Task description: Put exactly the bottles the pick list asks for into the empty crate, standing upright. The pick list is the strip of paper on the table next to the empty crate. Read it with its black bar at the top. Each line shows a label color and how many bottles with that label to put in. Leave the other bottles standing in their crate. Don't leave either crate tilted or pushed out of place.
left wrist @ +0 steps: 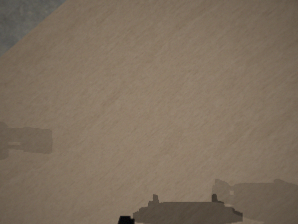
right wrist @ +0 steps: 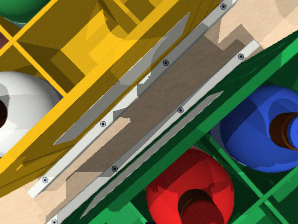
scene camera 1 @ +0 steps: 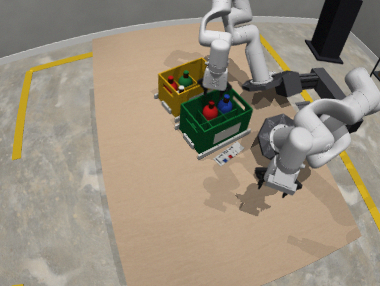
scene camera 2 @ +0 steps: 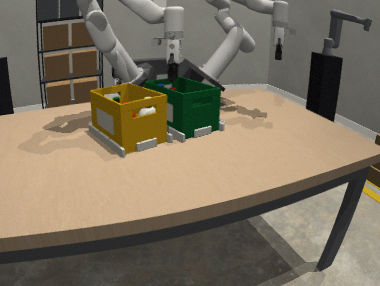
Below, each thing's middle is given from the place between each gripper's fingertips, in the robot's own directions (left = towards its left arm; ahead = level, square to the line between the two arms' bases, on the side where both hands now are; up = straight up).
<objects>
The yellow crate (scene camera 2: 115, 120) lies 190 mm to the right of my right hand, 130 mm below it and 80 mm ahead of it. Also, from my right hand: green crate (scene camera 2: 181, 115) (130 mm below, 40 mm to the left, 20 mm behind).
Now: the green crate 110 mm ahead of my left hand, 480 mm to the right of it and 220 mm below it. Also, from my left hand: yellow crate: 210 mm ahead, 710 mm to the right, 220 mm below.
</objects>
